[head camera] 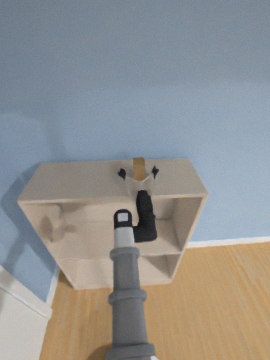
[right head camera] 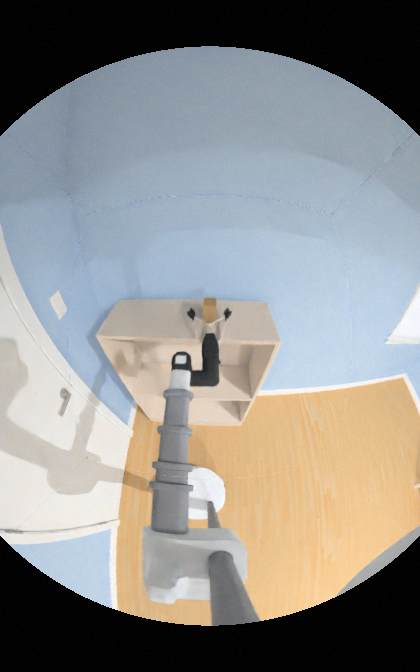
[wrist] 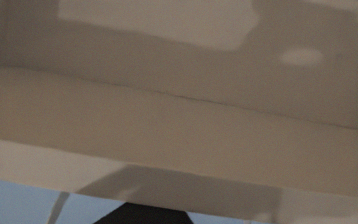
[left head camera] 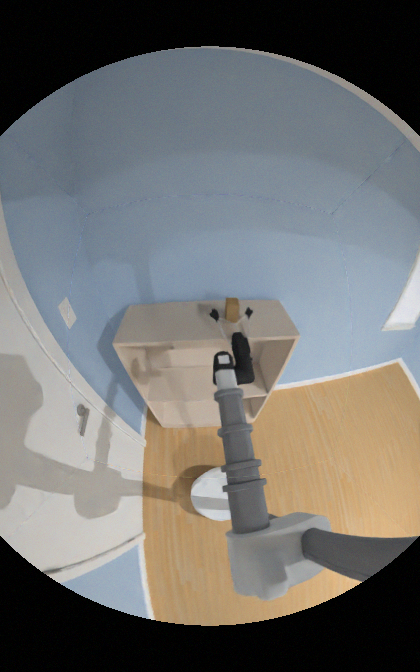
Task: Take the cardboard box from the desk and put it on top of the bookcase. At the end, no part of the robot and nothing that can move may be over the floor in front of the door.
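Frame: origin at the robot's base, x right, y ahead, z up, level; metres.
Where they show: gripper, fingertip midpoint: (head camera: 138,168).
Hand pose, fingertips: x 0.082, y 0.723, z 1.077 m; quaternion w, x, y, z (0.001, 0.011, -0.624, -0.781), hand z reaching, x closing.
Observation:
After its pixels a point has its place.
The cardboard box (head camera: 139,168) @[x 0.083, y 0.682, z 1.105 m] (left head camera: 232,309) (right head camera: 209,310) is a small brown block on top of the bookcase (head camera: 75,181) @[x -0.207, y 0.705, z 1.033 m] (left head camera: 160,324) (right head camera: 145,320), right of the middle and near the back wall. My gripper (head camera: 139,172) @[x 0.082, y 0.723, z 1.077 m] (left head camera: 232,314) (right head camera: 209,314) is open, with one dark fingertip on each side of the box and a gap on both sides. The wrist view shows beige bookcase boards and a dark part of the gripper at the bottom edge; the box and the fingertips do not show there. The desk cannot be made out.
The white door (left head camera: 45,430) (right head camera: 35,440) with its handle is at the left. The extended arm (head camera: 127,300) @[x 0.000, y 0.203, z 1.118 m] (left head camera: 240,450) (right head camera: 172,450) reaches over the wooden floor (left head camera: 340,450) (right head camera: 300,475) to the bookcase. Part of a round white object (left head camera: 210,495) (right head camera: 207,487) shows below the arm.

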